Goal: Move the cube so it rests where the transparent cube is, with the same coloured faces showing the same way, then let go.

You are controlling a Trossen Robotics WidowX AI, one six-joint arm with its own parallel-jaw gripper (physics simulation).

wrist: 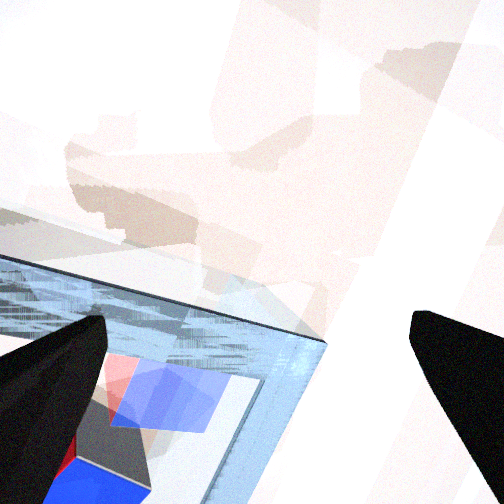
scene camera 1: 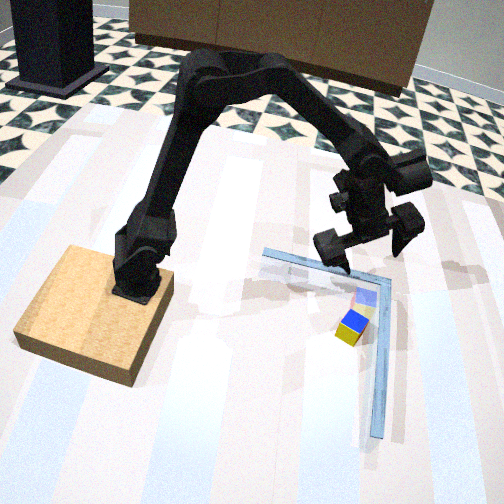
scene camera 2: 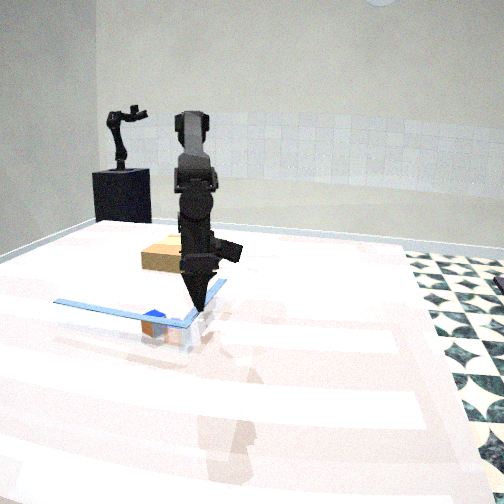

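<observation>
The cube (scene camera 1: 352,327) lies on the table inside the corner of an L-shaped blue-grey bracket (scene camera 1: 378,330). Its top is blue and a side is yellow; from scene camera 2 it (scene camera 2: 153,321) shows an orange side. The transparent cube (scene camera 1: 367,298) sits right beside it, tucked into the bracket's corner, and shows pale blue and pink in the wrist view (wrist: 165,395). My gripper (scene camera 1: 368,250) is open and empty, hovering above the bracket's corner, apart from the cube. In the wrist view the cube (wrist: 95,478) sits at the bottom left.
The arm stands on a wooden block (scene camera 1: 95,312) at the left. A dark pedestal (scene camera 1: 55,45) stands on the far floor, and a wooden cabinet (scene camera 1: 270,30) runs along the back.
</observation>
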